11 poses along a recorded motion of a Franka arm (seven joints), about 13 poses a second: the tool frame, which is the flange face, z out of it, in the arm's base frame.
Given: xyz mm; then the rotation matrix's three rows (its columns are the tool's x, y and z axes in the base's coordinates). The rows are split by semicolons.
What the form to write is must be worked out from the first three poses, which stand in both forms.
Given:
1: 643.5 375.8 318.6; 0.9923 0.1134 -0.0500; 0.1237 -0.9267 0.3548; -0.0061 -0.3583 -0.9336
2: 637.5 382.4 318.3; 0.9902 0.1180 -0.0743; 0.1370 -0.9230 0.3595; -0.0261 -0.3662 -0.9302
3: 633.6 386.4 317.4; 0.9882 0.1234 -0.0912; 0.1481 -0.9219 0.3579; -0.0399 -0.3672 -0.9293
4: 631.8 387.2 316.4; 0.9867 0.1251 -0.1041; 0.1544 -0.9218 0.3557; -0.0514 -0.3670 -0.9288
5: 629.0 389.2 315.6; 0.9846 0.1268 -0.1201; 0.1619 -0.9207 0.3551; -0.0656 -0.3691 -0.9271
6: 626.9 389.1 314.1; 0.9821 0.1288 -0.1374; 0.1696 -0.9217 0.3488; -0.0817 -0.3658 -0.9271
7: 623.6 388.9 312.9; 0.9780 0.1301 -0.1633; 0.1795 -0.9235 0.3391; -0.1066 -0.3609 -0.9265
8: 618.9 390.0 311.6; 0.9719 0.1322 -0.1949; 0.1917 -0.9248 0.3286; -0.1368 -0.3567 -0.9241
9: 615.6 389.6 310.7; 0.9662 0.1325 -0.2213; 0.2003 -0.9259 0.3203; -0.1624 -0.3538 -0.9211
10: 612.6 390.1 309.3; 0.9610 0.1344 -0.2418; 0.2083 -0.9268 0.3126; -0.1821 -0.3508 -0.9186
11: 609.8 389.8 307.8; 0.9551 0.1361 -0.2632; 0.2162 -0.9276 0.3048; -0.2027 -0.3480 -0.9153
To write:
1: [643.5 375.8 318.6 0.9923 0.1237 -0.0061 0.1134 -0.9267 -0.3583]
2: [637.5 382.4 318.3 0.9902 0.1370 -0.0261 0.1180 -0.9230 -0.3662]
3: [633.6 386.4 317.4 0.9882 0.1481 -0.0399 0.1234 -0.9219 -0.3672]
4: [631.8 387.2 316.4 0.9867 0.1544 -0.0514 0.1251 -0.9218 -0.3670]
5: [629.0 389.2 315.6 0.9846 0.1619 -0.0656 0.1268 -0.9207 -0.3691]
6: [626.9 389.1 314.1 0.9821 0.1696 -0.0817 0.1288 -0.9217 -0.3658]
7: [623.6 388.9 312.9 0.9780 0.1795 -0.1066 0.1301 -0.9235 -0.3609]
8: [618.9 390.0 311.6 0.9719 0.1917 -0.1368 0.1322 -0.9248 -0.3567]
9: [615.6 389.6 310.7 0.9662 0.2003 -0.1624 0.1325 -0.9259 -0.3538]
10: [612.6 390.1 309.3 0.9610 0.2083 -0.1821 0.1344 -0.9268 -0.3508]
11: [609.8 389.8 307.8 0.9551 0.2162 -0.2027 0.1361 -0.9276 -0.3480]
